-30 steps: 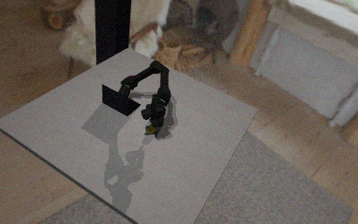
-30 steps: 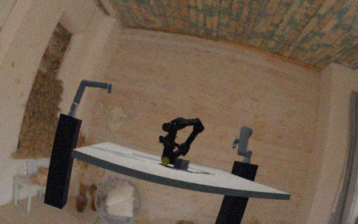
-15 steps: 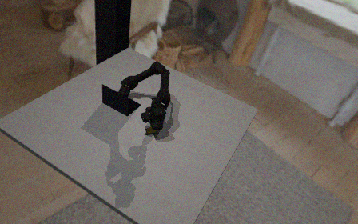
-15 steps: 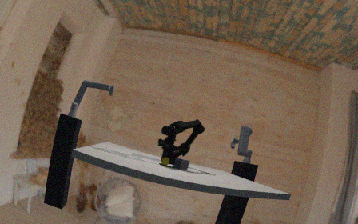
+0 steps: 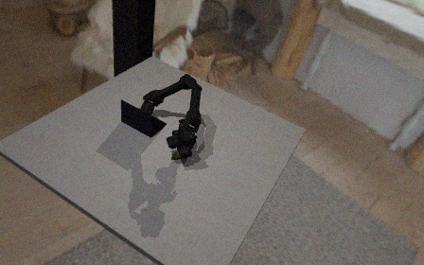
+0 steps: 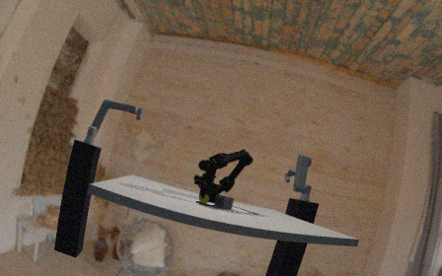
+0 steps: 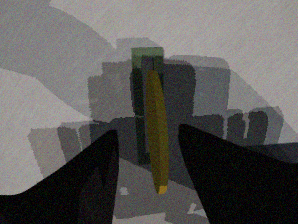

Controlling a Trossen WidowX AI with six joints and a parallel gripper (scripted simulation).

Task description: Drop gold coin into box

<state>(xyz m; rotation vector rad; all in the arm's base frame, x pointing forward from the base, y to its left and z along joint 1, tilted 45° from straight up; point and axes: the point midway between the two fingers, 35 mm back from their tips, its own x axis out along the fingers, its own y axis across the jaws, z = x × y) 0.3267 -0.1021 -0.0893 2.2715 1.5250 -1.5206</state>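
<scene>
Now: gripper tip right at the gold coin.
</scene>
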